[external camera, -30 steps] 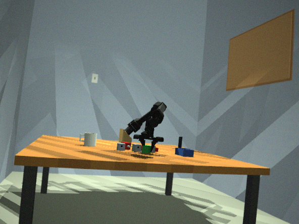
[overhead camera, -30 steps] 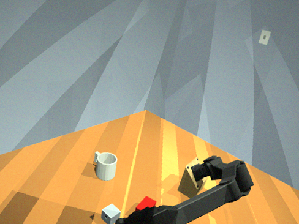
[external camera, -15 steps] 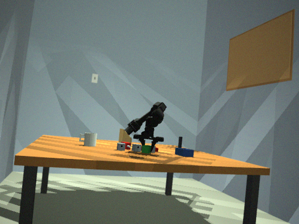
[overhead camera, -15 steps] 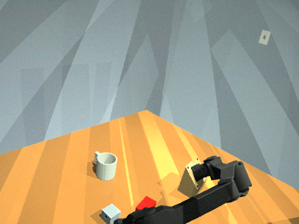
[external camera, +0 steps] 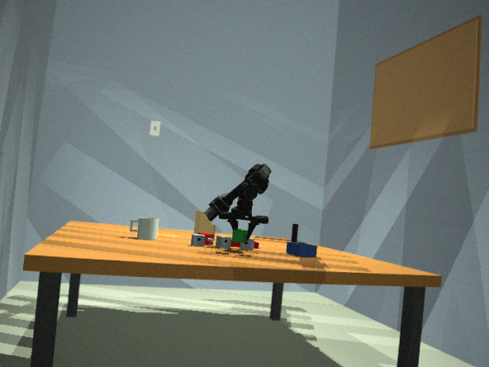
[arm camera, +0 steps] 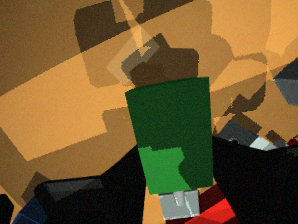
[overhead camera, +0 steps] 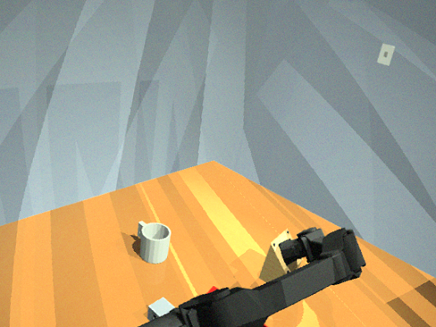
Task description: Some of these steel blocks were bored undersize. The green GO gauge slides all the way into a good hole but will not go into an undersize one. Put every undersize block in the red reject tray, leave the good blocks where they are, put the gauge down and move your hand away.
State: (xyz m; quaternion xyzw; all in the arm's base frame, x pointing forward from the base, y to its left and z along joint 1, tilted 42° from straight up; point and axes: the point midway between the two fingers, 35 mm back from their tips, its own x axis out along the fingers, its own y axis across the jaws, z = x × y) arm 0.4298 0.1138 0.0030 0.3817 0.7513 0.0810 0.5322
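Right now my gripper tip is 8 cm past the steel block, 6 cm to the left of it and 2 cm above it. Round my gripper tip: green GO gauge 1 cm behind, 1 cm to the left, 2 cm above; red-handled gauge 15 cm behind, 11 cm to the right, 2 cm below; red reject tray 19 cm behind, 4 cm to the left, 4 cm below.
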